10 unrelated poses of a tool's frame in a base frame.
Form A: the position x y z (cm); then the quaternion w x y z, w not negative.
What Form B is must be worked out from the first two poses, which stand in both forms.
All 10 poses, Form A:
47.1, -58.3, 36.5, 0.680, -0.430, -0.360, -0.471
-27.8, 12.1, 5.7, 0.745, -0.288, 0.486, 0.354
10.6, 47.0, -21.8, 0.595, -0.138, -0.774, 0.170
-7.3, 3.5, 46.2, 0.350, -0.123, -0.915, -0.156
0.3, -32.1, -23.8, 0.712, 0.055, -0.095, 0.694
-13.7, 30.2, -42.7, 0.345, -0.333, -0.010, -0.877
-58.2, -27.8, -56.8, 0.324, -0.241, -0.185, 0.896
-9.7, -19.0, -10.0, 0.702, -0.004, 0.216, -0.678
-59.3, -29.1, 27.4, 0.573, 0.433, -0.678, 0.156
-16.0, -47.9, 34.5, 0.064, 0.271, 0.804, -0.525
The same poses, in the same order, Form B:
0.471, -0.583, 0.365, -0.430, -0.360, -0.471, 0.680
-0.278, 0.121, 0.057, -0.288, 0.486, 0.354, 0.745
0.106, 0.470, -0.218, -0.138, -0.774, 0.170, 0.595
-0.073, 0.035, 0.462, -0.123, -0.915, -0.156, 0.350
0.003, -0.321, -0.238, 0.055, -0.095, 0.694, 0.712
-0.137, 0.302, -0.427, -0.333, -0.010, -0.877, 0.345
-0.582, -0.278, -0.568, -0.241, -0.185, 0.896, 0.324
-0.097, -0.190, -0.100, -0.004, 0.216, -0.678, 0.702
-0.593, -0.291, 0.274, 0.433, -0.678, 0.156, 0.573
-0.160, -0.479, 0.345, 0.271, 0.804, -0.525, 0.064

